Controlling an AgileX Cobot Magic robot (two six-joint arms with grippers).
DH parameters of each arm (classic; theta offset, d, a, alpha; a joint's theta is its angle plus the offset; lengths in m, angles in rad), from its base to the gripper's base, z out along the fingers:
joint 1: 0 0.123 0 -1.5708
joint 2: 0.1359 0 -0.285 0
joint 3: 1.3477 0 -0.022 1.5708
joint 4: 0 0.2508 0 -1.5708
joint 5: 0 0 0.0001 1.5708
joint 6: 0 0.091 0 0
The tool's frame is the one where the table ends.
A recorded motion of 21 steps. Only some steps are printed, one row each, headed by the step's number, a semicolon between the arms.
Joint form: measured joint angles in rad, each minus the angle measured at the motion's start. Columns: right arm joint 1, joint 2, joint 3, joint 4, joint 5, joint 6; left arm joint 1, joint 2, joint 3, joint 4, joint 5, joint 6.
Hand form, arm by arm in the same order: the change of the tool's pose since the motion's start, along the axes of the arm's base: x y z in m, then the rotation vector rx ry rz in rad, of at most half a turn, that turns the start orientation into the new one. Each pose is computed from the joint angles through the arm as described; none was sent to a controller.
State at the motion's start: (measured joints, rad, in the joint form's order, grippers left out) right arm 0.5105 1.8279 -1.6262 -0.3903 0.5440 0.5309; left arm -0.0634 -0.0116 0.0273 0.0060 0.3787 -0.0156
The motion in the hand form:
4: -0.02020 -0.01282 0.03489 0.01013 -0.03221 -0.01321; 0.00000 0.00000 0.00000 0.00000 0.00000 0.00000
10: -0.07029 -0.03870 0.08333 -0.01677 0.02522 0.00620; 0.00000 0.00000 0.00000 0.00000 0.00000 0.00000
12: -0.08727 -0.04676 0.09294 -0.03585 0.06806 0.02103; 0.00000 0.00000 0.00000 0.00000 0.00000 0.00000
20: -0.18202 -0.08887 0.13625 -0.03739 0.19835 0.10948; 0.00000 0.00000 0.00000 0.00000 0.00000 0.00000
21: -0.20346 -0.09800 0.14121 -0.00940 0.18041 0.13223; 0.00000 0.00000 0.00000 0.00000 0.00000 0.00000
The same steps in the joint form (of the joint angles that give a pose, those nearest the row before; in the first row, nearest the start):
4: 0.0000 -0.0928 0.0000 0.0092 0.0605 -0.0181; 0.0000 0.0000 0.0000 0.0000 0.0000 0.0000
10: 0.0009 -0.2613 -0.0039 0.1223 0.2785 -0.1589; 0.0000 0.0000 0.0000 0.0000 0.0000 0.0000
12: 0.0009 -0.3083 -0.0042 0.1602 0.3663 -0.2067; 0.0000 0.0000 0.0000 0.0000 0.0000 0.0000
20: 0.0009 -0.5676 0.0174 0.3120 0.7055 -0.3369; 0.0000 0.0000 0.0000 0.0000 0.0000 0.0000
21: 0.0009 -0.6414 0.0558 0.3414 0.7113 -0.3475; 0.0000 0.0000 0.0000 0.0000 0.0000 0.0000

